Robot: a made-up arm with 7 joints. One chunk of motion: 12 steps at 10 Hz.
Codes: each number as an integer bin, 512 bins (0 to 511) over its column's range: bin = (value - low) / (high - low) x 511, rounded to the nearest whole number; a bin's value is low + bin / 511 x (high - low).
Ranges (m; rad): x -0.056..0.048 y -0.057..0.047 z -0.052..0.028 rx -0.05..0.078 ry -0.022..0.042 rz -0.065..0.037
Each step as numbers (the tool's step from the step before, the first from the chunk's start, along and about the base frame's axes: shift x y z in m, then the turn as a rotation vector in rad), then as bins.
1 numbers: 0.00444 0.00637 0.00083 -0.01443 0.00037 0.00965
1 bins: 297 311 337 142 179 374
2 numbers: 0.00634 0.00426 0.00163 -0.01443 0.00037 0.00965
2 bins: 306 301 343 142 179 374
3 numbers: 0.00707 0.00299 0.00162 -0.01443 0.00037 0.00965
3 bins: 310 295 342 142 179 374
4 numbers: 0.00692 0.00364 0.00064 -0.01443 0.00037 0.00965
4 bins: 309 298 336 142 179 374
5 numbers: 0.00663 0.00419 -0.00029 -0.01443 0.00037 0.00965
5 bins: 308 301 330 142 179 374
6 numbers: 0.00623 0.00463 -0.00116 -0.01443 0.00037 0.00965
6 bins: 306 303 325 142 179 374
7 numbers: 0.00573 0.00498 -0.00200 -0.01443 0.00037 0.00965
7 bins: 303 305 319 142 179 374
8 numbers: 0.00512 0.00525 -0.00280 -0.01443 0.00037 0.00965
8 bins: 300 306 314 142 179 374
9 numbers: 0.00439 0.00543 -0.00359 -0.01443 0.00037 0.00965
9 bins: 297 307 309 142 179 374
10 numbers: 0.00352 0.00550 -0.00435 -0.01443 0.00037 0.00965
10 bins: 292 307 304 142 179 374
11 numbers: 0.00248 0.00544 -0.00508 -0.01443 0.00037 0.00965
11 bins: 287 307 300 142 179 374
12 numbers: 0.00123 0.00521 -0.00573 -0.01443 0.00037 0.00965
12 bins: 281 306 296 142 179 374
